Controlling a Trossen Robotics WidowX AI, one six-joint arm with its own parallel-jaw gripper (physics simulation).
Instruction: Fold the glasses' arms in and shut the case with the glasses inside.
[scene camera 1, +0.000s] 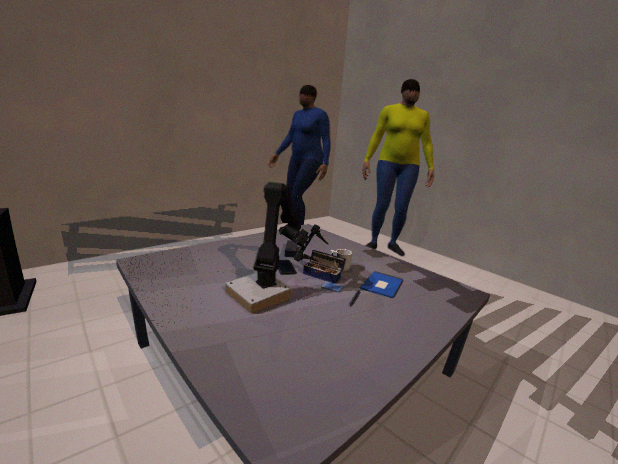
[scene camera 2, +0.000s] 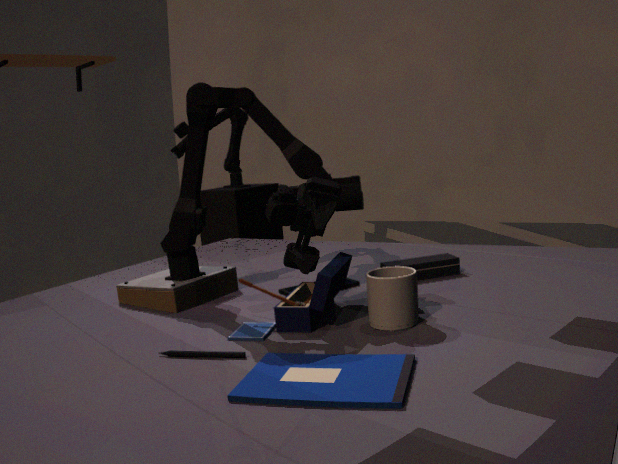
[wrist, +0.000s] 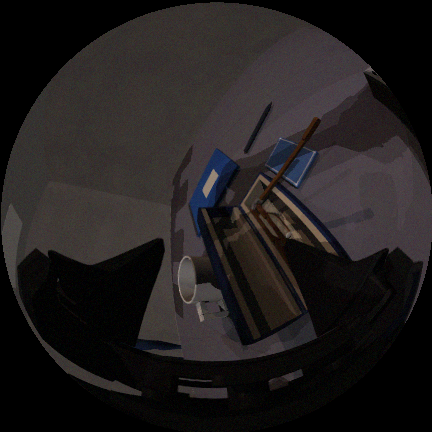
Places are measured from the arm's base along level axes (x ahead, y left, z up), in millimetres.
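Pixels of known places: gripper, fingertip midpoint: (scene camera 1: 323, 252) (scene camera 2: 311, 252) (wrist: 226, 245); arm's base, origin of the base link: (scene camera 1: 266, 283) (scene camera 2: 185, 276).
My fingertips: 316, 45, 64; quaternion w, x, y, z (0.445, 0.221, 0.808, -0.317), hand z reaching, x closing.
Observation:
For each thing: its top centre in the pictures, then the offset to it from my fingertips, as dx, dy, dz. "spot": a spot on its surface instead.
- glasses, surface spot: (wrist: 268, 223) spot: +18, -37, -80
- mug, surface spot: (scene camera 2: 392, 300) spot: +172, -19, -61
- blue cloth, middle of its top: (wrist: 287, 157) (scene camera 2: 252, 329) (scene camera 1: 332, 286) -31, -126, -107
- pen, middle of its top: (scene camera 2: 199, 351) (wrist: 257, 123) (scene camera 1: 354, 297) -16, -249, -102
- blue book, middle of its top: (scene camera 2: 326, 375) (wrist: 206, 189) (scene camera 1: 382, 282) +199, -216, -104
- black box, middle of its top: (scene camera 2: 420, 260) (scene camera 1: 291, 245) +32, +305, -77
The dark blue case (scene camera 1: 322, 275) (scene camera 2: 293, 320) (wrist: 312, 217) stands open on the table, its lid (scene camera 2: 330, 282) (wrist: 260, 280) tilted up and back. The brown glasses lie in it. One glasses arm (scene camera 2: 262, 290) (wrist: 292, 162) sticks out past the end of the case, slanting up over the blue cloth. Other brown parts of the glasses (wrist: 268, 223) show inside; whether the second arm is folded I cannot tell. My gripper (scene camera 1: 313, 250) (wrist: 226, 245) is open and empty, above the case's far end. In the wrist view its right finger hides part of the case.
A mug (scene camera 1: 346, 260) (scene camera 2: 392, 300) (wrist: 187, 280) stands close behind the lid. A blue cloth (scene camera 1: 332, 286) (scene camera 2: 252, 331) (wrist: 302, 167), a pen (scene camera 1: 355, 298) (scene camera 2: 210, 355) (wrist: 258, 127) and a blue book (scene camera 1: 392, 287) (scene camera 2: 260, 385) (wrist: 225, 167) lie nearby. A black box (scene camera 2: 425, 267) lies farther off.

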